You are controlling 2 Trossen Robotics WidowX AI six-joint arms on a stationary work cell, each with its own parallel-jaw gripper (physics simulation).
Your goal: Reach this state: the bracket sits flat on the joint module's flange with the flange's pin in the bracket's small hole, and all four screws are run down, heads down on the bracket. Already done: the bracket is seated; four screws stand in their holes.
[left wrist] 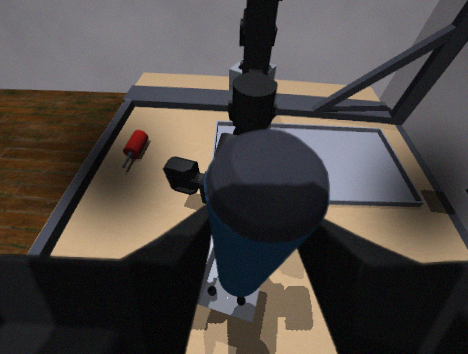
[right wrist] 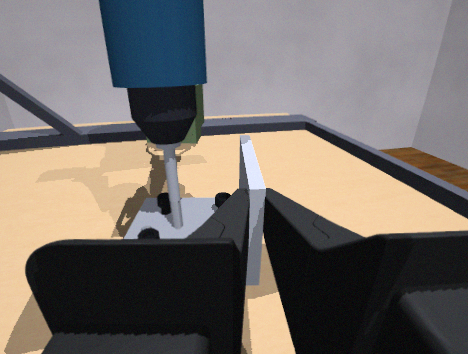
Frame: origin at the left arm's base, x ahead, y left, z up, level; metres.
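Where they show: left gripper, between the fingertips: (left wrist: 252, 214); right gripper, between the fingertips: (left wrist: 211, 247) (right wrist: 253, 198).
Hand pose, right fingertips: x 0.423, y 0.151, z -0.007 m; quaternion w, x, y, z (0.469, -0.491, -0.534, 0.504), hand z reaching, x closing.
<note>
Each offset is from my right fingertips to the top centre of the thing. "*": to the spot under its first point.
My left gripper (left wrist: 252, 214) is shut on the blue power screwdriver @(dz +0.207, dx -0.024, dy -0.043 m) (left wrist: 250, 255) (right wrist: 155, 45), which is upright with its bit pointing down. In the right wrist view the bit @(dz +0.015, dx -0.022, dy -0.042 m) (right wrist: 173, 190) ends over the middle of the bracket's flat plate @(* dz -0.033, dx -0.033, dy -0.032 m) (right wrist: 197, 215), among the screws; whether it touches anything is unclear. My right gripper (right wrist: 253, 198) is shut on the bracket's upright wall (right wrist: 254, 210). Three black screw heads @(dz -0.021, dx -0.036, dy -0.053 m) (right wrist: 164, 203) @(dz -0.021, dx -0.039, dy -0.017 m) (right wrist: 222, 200) @(dz -0.022, dx -0.001, dy -0.050 m) (right wrist: 149, 233) show on the plate; the fourth is hidden. Two screws @(* dz -0.025, dx -0.039, dy -0.017 m) (left wrist: 212, 290) @(* dz -0.025, dx -0.036, dy -0.052 m) (left wrist: 241, 300) show in the left wrist view. The joint module is hidden.
A red tool @(dz -0.065, dx +0.153, dy +0.261 m) (left wrist: 136, 144) with metal prongs lies at the left of the table. A shallow grey tray @(dz -0.083, dx +0.281, dy -0.100 m) (left wrist: 375, 204) lies at the right. The right arm (left wrist: 254, 100) stands behind the screwdriver. A green block @(dz +0.007, dx -0.422, dy -0.152 m) (right wrist: 199, 117) is partly hidden behind the screwdriver. A dark frame (right wrist: 380, 162) edges the table.
</note>
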